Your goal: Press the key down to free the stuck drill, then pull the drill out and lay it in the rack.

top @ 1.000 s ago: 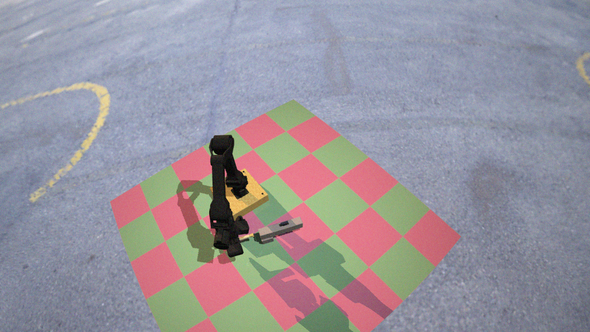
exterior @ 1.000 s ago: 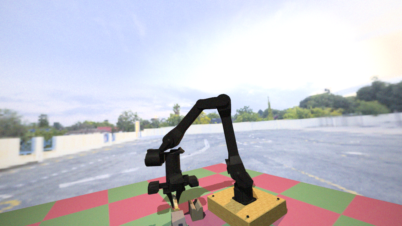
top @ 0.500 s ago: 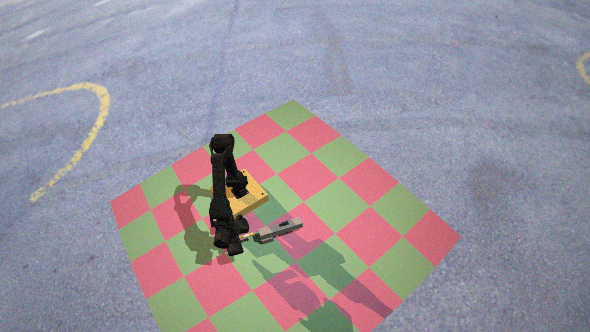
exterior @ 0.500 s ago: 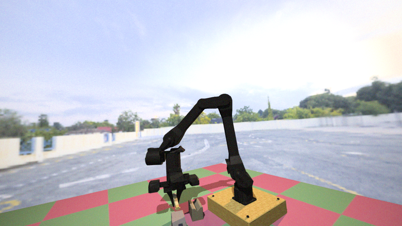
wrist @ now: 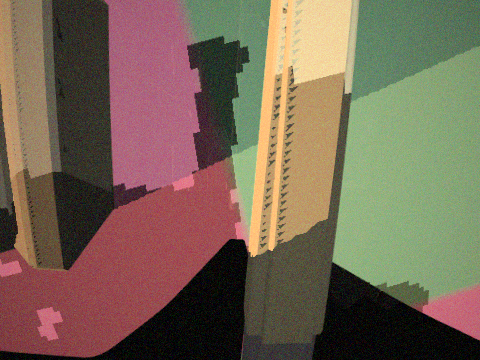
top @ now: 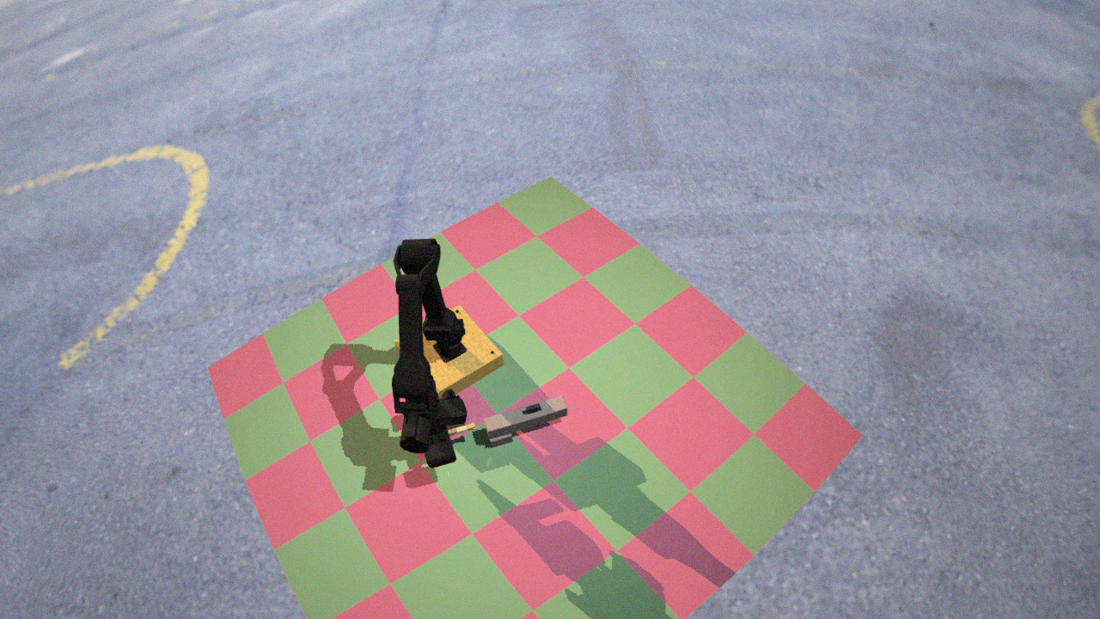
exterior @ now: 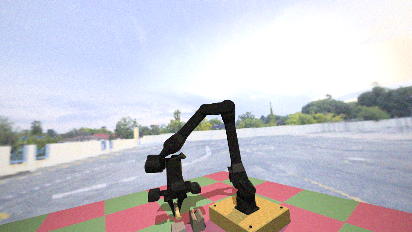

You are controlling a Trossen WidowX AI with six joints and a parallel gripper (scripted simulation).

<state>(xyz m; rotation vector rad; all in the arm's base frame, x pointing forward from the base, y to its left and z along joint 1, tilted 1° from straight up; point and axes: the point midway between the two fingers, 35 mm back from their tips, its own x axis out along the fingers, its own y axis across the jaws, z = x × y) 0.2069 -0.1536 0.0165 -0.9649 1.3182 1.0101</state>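
The notched rack is 60 mm behind my gripper tip, 50 mm to the left of it and 10 mm below it. Also, from my gripper tip: dark key: 70 mm ahead, 210 mm to the left, 20 mm above; long grey block: 60 mm ahead, 190 mm to the left, 10 mm above; drill: 10 mm ahead, 40 mm to the left, 30 mm above.
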